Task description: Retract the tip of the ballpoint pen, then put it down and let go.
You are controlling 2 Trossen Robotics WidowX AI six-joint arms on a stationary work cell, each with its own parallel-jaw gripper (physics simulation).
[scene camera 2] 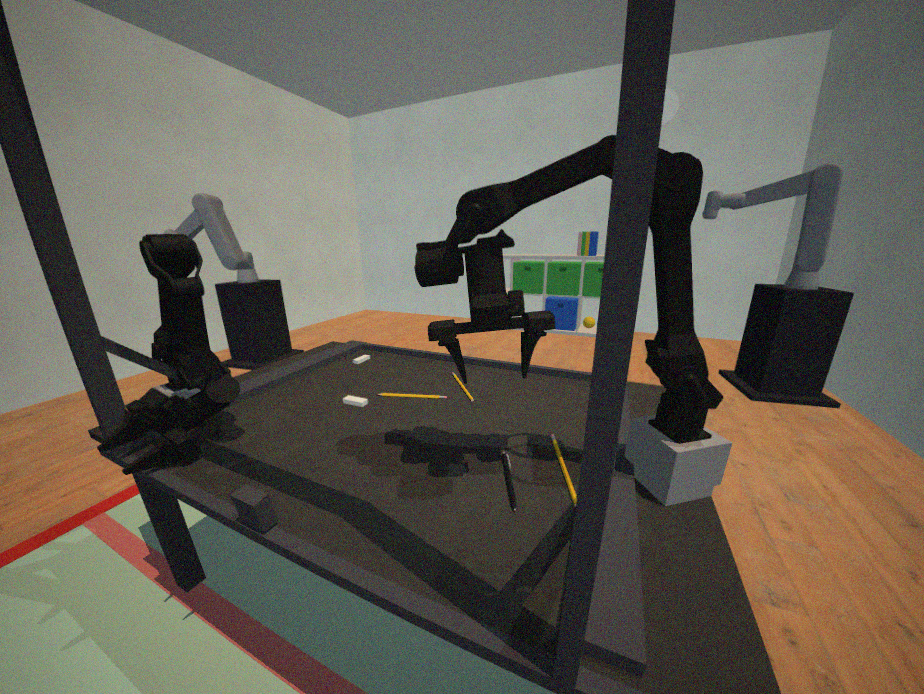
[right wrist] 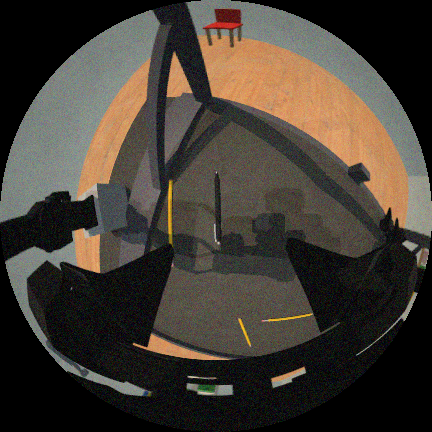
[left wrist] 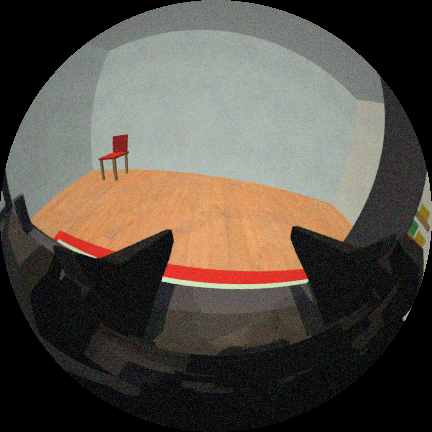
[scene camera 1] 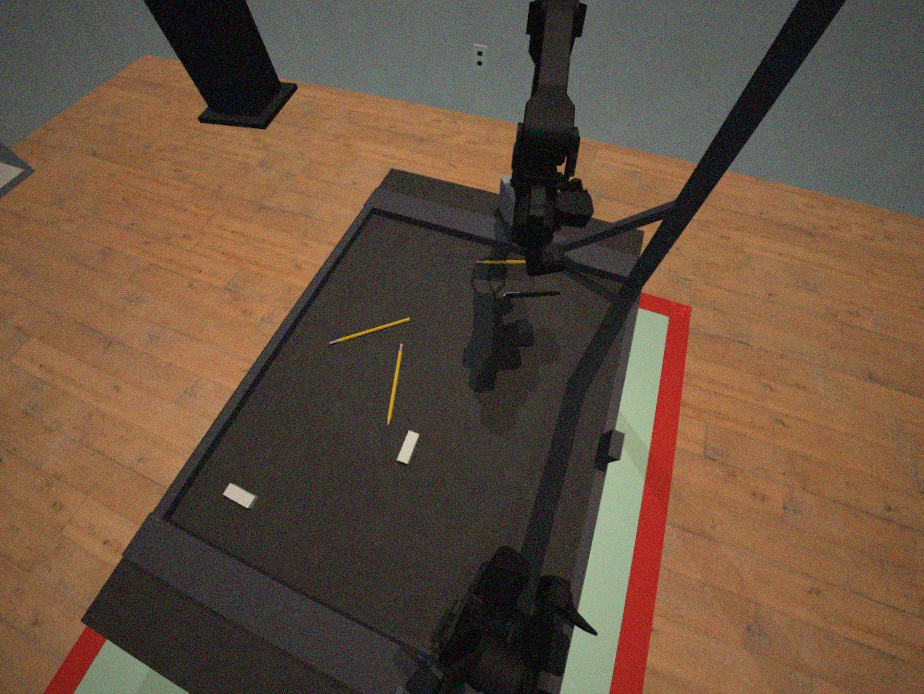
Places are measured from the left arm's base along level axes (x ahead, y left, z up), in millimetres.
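Where they show: left gripper, fingertip midpoint: (scene camera 2: pixel 110 461) (right wrist: pixel 393 212) (left wrist: pixel 233 234) (scene camera 1: pixel 590 669); right gripper, fingertip midpoint: (scene camera 2: pixel 494 380) (right wrist: pixel 231 247); left arm's base, origin of the base link: (scene camera 2: pixel 184 384); right arm's base, origin of the base link: (scene camera 2: pixel 678 429) (right wrist: pixel 88 212).
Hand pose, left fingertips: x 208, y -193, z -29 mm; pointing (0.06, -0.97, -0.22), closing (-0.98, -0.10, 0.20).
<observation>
Each offset is from my left fingertips to the centre of the thing. Level surfaces: height alone.
The black ballpoint pen @[356 mm left, 602 mm ahead, 26 mm down] (scene camera 1: pixel 531 293) (scene camera 2: pixel 509 480) (right wrist: pixel 217 207) lies flat on the dark table @[30 mm down] (scene camera 1: pixel 313 448) (scene camera 2: pixel 298 418), with its silver clip toward the right gripper in the right wrist view. Whether its tip is out is too small to tell. My right gripper (scene camera 2: pixel 494 379) (right wrist: pixel 231 247) is open and empty, high above the table and apart from the pen. My left gripper (left wrist: pixel 233 234) is open and empty, at the lower edge of the table in scene camera 1. The pen does not show in the left wrist view.
A yellow pencil @[437 mm left, 670 mm ahead, 27 mm down] (scene camera 1: pixel 501 262) (scene camera 2: pixel 563 470) (right wrist: pixel 170 212) lies beside the pen. Two more pencils @[644 mm left, 332 mm ahead, 27 mm down] (scene camera 1: pixel 371 330) @[522 mm left, 251 mm ahead, 27 mm down] (scene camera 1: pixel 395 384) and two white blocks @[423 mm left, 152 mm ahead, 24 mm down] (scene camera 1: pixel 407 447) @[655 mm left, 79 mm back, 24 mm down] (scene camera 1: pixel 239 495) lie farther off. A dark frame post (scene camera 2: pixel 623 261) stands at the table's edge.
</observation>
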